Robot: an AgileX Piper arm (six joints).
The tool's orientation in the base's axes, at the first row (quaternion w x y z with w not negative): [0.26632, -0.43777, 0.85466, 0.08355]
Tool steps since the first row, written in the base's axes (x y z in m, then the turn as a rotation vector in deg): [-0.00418, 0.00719, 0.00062, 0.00, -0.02, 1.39]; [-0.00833, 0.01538, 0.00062, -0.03, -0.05, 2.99]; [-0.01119, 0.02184, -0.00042, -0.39, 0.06, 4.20]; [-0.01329, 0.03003, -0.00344, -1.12, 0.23, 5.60]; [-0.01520, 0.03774, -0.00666, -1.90, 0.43, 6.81]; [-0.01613, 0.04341, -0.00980, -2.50, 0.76, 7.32]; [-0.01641, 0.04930, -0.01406, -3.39, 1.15, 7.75]
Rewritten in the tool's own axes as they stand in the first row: [-0.00340, 0.00759, 0.00058, -0.72, -0.14, -1.18]; [-0.00720, 0.01582, 0.00208, -1.53, -0.28, -2.55]; [-0.00984, 0.02207, 0.00429, -2.08, -0.03, -3.67]; [-0.01301, 0.02895, 0.00912, -2.59, 0.52, -5.07]; [-0.01582, 0.03540, 0.01400, -3.00, 1.15, -6.31]; [-0.01771, 0.03984, 0.01843, -3.22, 1.78, -6.85]; [-0.01948, 0.04400, 0.02414, -3.29, 2.68, -7.41]
